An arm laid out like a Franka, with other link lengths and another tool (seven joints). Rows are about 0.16 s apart.
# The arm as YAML. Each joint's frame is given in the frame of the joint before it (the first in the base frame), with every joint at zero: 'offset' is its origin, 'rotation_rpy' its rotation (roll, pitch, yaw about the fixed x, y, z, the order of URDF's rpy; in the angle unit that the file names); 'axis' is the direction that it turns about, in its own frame. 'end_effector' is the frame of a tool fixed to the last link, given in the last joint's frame.
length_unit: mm
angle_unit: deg
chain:
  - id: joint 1
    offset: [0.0, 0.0, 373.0]
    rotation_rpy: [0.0, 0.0, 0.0]
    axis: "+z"
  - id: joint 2
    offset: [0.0, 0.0, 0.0]
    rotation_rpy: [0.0, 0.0, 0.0]
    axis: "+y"
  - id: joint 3
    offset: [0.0, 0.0, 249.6]
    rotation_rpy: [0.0, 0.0, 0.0]
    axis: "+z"
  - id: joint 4
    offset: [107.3, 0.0, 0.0]
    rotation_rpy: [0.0, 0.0, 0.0]
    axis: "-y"
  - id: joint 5
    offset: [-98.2, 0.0, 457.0]
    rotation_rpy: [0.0, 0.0, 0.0]
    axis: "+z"
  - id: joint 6
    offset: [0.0, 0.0, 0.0]
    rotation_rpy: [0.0, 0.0, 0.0]
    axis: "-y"
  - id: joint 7
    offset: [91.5, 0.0, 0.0]
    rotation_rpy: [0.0, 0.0, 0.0]
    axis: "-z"
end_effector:
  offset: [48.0, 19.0, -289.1]
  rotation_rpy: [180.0, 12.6, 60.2]
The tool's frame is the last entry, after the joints.
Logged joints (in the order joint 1, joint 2, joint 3, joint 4, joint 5, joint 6, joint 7), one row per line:
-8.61, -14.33, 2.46, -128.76, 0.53, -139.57, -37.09
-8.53, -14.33, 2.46, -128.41, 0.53, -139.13, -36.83
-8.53, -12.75, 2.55, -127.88, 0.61, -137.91, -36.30
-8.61, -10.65, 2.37, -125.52, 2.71, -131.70, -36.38
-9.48, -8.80, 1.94, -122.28, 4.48, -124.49, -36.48
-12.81, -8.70, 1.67, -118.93, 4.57, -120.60, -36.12
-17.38, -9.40, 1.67, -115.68, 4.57, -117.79, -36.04
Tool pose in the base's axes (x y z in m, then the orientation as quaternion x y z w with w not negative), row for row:
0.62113, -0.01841, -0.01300, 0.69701, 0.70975, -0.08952, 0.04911
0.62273, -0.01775, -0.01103, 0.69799, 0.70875, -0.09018, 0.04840
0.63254, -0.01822, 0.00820, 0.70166, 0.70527, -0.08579, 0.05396
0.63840, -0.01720, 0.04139, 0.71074, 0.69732, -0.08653, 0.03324
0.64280, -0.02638, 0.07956, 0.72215, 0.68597, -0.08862, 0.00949
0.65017, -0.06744, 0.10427, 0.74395, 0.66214, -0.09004, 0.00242
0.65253, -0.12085, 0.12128, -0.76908, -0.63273, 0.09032, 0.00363
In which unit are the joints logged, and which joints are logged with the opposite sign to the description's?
The joints are logged in degrees. Opposite sign: joint 2, joint 6.
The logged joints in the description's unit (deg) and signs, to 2 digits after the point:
-8.61, 14.33, 2.46, -128.76, 0.53, 139.57, -37.09
-8.53, 14.33, 2.46, -128.41, 0.53, 139.13, -36.83
-8.53, 12.75, 2.55, -127.88, 0.61, 137.91, -36.30
-8.61, 10.65, 2.37, -125.52, 2.71, 131.70, -36.38
-9.48, 8.80, 1.94, -122.28, 4.48, 124.49, -36.48
-12.81, 8.70, 1.67, -118.93, 4.57, 120.60, -36.12
-17.38, 9.40, 1.67, -115.68, 4.57, 117.79, -36.04

